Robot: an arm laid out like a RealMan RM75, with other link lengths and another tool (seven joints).
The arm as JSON. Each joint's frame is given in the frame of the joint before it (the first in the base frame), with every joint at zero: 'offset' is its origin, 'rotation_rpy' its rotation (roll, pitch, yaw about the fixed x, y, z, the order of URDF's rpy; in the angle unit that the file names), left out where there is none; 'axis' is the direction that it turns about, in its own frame. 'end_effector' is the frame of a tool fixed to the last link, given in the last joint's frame.
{
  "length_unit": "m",
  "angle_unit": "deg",
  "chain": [
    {
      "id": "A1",
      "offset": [
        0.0,
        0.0,
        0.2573
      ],
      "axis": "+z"
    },
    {
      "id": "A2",
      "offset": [
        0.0,
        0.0,
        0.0
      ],
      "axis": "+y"
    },
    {
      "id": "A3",
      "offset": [
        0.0,
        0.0,
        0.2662
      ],
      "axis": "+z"
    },
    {
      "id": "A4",
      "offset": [
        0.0,
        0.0,
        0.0
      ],
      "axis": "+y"
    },
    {
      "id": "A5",
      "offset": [
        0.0,
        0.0,
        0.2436
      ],
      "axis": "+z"
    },
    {
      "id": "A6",
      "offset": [
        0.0,
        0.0,
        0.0
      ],
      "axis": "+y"
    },
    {
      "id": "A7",
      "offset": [
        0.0,
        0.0,
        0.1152
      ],
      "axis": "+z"
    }
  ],
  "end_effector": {
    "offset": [
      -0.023,
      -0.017,
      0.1
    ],
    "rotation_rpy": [
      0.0,
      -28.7,
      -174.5
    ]
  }
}
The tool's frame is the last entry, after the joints.
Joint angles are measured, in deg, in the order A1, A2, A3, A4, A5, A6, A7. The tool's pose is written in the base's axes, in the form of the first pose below.
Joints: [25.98 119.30 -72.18 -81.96 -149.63 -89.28 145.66]
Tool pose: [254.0 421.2 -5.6], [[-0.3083 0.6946 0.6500], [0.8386 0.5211 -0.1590], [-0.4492 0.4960 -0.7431]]
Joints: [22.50 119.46 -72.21 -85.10 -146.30 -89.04 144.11]
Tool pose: [252.5 411.4 -2.3], [[-0.3476 0.7051 0.6181], [0.8364 0.5311 -0.1355], [-0.4238 0.4699 -0.7744]]
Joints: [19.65 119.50 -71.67 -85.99 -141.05 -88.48 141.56]
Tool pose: [249.9 402.2 -4.2], [[-0.3987 0.7269 0.5591], [0.8268 0.5487 -0.1238], [-0.3968 0.4129 -0.8198]]
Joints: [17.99 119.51 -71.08 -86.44 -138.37 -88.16 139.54]
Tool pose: [250.0 397.4 -3.0], [[-0.4277 0.7318 0.5307], [0.8207 0.5604 -0.1113], [-0.3788 0.3879 -0.8403]]
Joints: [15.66 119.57 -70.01 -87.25 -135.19 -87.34 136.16]
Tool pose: [251.3 392.7 2.2], [[-0.4695 0.7268 0.5013], [0.8122 0.5781 -0.0775], [-0.3462 0.3708 -0.8618]]
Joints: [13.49 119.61 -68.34 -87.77 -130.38 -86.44 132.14]
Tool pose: [248.0 389.6 9.9], [[-0.5268 0.7210 0.4501], [0.7984 0.6015 -0.0291], [-0.2917 0.3441 -0.8925]]
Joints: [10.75 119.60 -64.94 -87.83 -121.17 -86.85 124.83]
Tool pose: [237.2 382.5 24.9], [[-0.6274 0.6982 0.3448], [0.7539 0.6554 0.0446], [-0.1949 0.2879 -0.9376]]
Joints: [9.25 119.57 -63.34 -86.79 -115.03 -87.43 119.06]
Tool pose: [230.0 376.2 31.5], [[-0.6949 0.6649 0.2741], [0.7064 0.7025 0.0868], [-0.1348 0.2539 -0.9578]]
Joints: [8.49 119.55 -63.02 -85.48 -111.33 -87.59 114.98]
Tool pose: [225.6 372.2 32.1], [[-0.7366 0.6356 0.2310], [0.6687 0.7356 0.1085], [-0.1009 0.2344 -0.9669]]
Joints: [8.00 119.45 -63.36 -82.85 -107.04 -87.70 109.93]
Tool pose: [220.9 367.7 28.0], [[-0.7815 0.5983 0.1768], [0.6206 0.7747 0.1216], [-0.0642 0.2047 -0.9767]]
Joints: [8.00 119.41 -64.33 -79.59 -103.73 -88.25 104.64]
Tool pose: [216.8 361.8 18.2], [[-0.8229 0.5525 0.1323], [0.5664 0.8159 0.1161], [-0.0438 0.1705 -0.9844]]
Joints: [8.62 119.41 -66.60 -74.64 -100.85 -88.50 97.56]
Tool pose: [213.1 354.4 -1.7], [[-0.8693 0.4853 0.0940], [0.4931 0.8647 0.0957], [-0.0348 0.1295 -0.9910]]
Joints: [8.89 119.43 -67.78 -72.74 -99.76 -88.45 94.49]
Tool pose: [210.9 351.1 -10.3], [[-0.8881 0.4525 0.0813], [0.4587 0.8841 0.0893], [-0.0315 0.1166 -0.9927]]
